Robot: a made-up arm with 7 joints.
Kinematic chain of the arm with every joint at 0, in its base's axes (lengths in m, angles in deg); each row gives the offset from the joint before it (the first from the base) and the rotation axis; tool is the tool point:
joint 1: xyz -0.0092 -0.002 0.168 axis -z
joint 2: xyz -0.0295 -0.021 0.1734 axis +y
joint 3: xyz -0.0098 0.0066 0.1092 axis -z
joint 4: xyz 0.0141 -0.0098 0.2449 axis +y
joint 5: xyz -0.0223 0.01 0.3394 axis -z
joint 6: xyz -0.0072 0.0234 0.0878 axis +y
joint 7: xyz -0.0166 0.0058 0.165 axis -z
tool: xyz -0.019 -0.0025 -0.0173
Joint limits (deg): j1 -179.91..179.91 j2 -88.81..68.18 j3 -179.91..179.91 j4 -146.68..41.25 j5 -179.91..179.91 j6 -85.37..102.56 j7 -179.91..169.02
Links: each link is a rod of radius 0.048 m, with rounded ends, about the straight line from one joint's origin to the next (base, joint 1, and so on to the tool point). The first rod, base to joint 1, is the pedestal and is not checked.
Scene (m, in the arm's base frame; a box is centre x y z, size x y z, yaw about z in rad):
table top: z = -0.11
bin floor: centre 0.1 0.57 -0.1 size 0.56 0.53 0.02 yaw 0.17
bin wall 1: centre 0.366 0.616 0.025 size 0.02 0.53 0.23 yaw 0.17
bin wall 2: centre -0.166 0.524 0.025 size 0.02 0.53 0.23 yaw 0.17
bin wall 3: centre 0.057 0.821 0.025 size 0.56 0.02 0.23 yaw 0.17
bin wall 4: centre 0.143 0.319 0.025 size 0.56 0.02 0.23 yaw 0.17
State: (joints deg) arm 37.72 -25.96 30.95 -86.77 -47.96 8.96 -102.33
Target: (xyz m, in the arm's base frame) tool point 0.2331 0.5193 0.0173
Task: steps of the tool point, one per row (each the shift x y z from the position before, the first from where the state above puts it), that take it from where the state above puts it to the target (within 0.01 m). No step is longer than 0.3 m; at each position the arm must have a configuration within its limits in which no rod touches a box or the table.
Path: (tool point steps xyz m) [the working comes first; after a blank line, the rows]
Joints at the target: 79.98 -70.69 36.94 -91.50 -48.01 7.43 -102.09
Straight joint move there: clear.

1: 0.1756 0.0611 -0.1625
2: 0.2018 -0.0273 -0.1487
3: 0.1836 -0.1187 -0.1242

